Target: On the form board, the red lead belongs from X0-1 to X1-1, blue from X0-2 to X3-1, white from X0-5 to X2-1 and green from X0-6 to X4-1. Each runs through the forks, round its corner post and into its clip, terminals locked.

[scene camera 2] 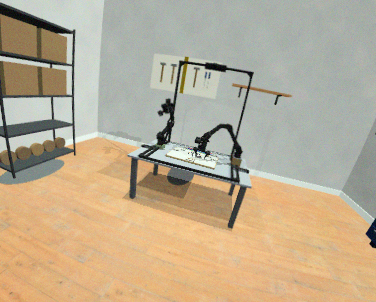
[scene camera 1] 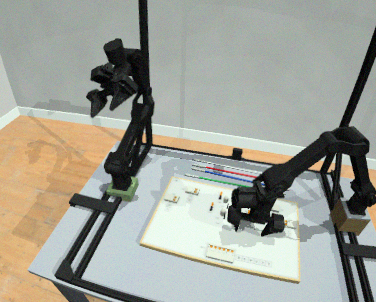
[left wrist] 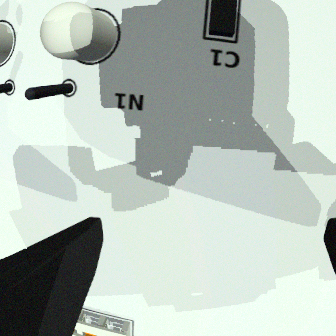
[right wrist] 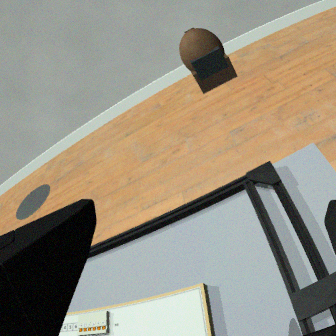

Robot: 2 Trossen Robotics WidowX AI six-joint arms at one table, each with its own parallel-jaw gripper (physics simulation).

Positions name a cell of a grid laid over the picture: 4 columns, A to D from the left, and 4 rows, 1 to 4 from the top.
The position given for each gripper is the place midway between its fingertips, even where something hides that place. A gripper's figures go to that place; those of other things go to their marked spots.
The left gripper (scene camera 1: C4) is 91 cm from the lens. The right gripper (scene camera 1: B2) is 75 cm from the lens. A form board (scene camera 1: B4): 90 cm from the lens.
